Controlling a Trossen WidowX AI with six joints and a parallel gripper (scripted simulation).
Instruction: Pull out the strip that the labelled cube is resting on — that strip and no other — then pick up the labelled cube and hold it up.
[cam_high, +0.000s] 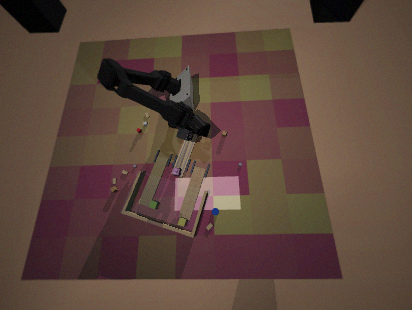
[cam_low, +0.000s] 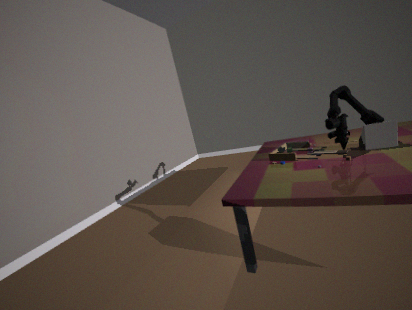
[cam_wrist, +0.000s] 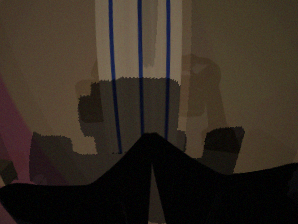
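Right now my gripper tip is 100 mm short of the strip, 20 mm to the left of it and 10 mm above it.
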